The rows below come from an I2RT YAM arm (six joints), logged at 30 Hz.
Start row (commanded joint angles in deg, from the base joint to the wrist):
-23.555, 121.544, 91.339, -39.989, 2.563, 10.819
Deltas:
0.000, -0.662, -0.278, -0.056, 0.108, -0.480
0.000, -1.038, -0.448, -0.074, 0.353, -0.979
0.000, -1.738, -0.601, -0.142, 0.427, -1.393
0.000, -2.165, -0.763, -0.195, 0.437, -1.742
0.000, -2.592, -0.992, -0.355, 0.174, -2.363
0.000, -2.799, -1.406, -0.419, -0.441, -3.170
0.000, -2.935, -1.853, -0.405, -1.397, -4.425
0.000, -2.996, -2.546, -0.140, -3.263, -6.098
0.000, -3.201, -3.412, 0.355, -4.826, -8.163
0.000, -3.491, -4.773, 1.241, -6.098, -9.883
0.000, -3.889, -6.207, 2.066, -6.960, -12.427
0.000, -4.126, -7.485, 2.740, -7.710, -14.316
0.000, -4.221, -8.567, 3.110, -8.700, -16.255
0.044, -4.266, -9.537, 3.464, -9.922, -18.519
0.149, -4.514, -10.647, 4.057, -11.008, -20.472
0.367, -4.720, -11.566, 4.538, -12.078, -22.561
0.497, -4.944, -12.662, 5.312, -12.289, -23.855
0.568, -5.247, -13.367, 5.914, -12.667, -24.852
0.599, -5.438, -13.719, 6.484, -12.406, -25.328
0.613, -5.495, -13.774, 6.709, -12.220, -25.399
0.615, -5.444, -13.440, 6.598, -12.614, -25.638
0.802, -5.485, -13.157, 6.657, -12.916, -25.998
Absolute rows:
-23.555, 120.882, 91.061, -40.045, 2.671, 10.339
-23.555, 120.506, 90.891, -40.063, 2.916, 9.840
-23.555, 119.806, 90.738, -40.131, 2.990, 9.426
-23.555, 119.379, 90.576, -40.184, 3.000, 9.077
-23.555, 118.952, 90.347, -40.344, 2.737, 8.456
-23.555, 118.745, 89.933, -40.408, 2.122, 7.649
-23.555, 118.609, 89.486, -40.394, 1.166, 6.394
-23.555, 118.548, 88.793, -40.129, -0.700, 4.721
-23.555, 118.343, 87.927, -39.634, -2.263, 2.656
-23.555, 118.053, 86.566, -38.748, -3.535, 0.936
-23.555, 117.655, 85.132, -37.923, -4.397, -1.608
-23.555, 117.418, 83.854, -37.249, -5.147, -3.497
-23.555, 117.323, 82.772, -36.879, -6.137, -5.436
-23.511, 117.278, 81.802, -36.525, -7.359, -7.700
-23.406, 117.030, 80.692, -35.932, -8.445, -9.653
-23.188, 116.824, 79.773, -35.451, -9.515, -11.742
-23.058, 116.600, 78.677, -34.677, -9.726, -13.036
-22.987, 116.297, 77.972, -34.075, -10.104, -14.033
-22.956, 116.106, 77.620, -33.505, -9.843, -14.509
-22.942, 116.049, 77.565, -33.280, -9.657, -14.580
-22.940, 116.100, 77.899, -33.391, -10.051, -14.819
-22.753, 116.059, 78.182, -33.332, -10.353, -15.179

